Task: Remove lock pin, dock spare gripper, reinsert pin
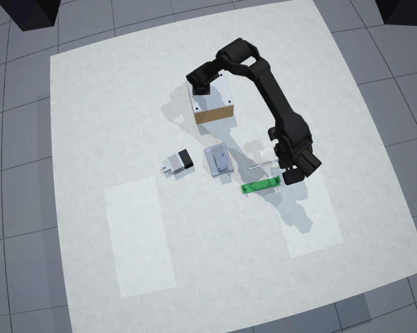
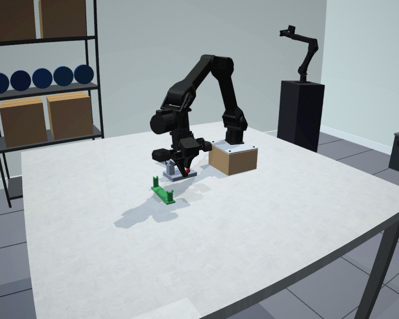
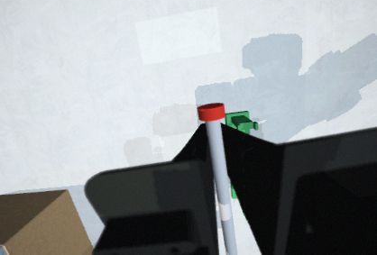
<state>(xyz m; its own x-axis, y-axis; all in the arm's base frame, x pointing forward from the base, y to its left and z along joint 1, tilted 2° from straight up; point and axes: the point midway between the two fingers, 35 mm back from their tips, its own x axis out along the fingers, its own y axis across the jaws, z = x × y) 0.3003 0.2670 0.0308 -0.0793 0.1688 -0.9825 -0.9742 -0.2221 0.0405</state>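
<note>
The green rack lies 60 mm ahead of my gripper tip, 70 mm to the right of it and 70 mm below it. Round my gripper tip: grey mount 30 mm behind, 220 mm to the right, 40 mm below; then spare gripper 30 mm behind, 370 mm to the right, 70 mm below.
</note>
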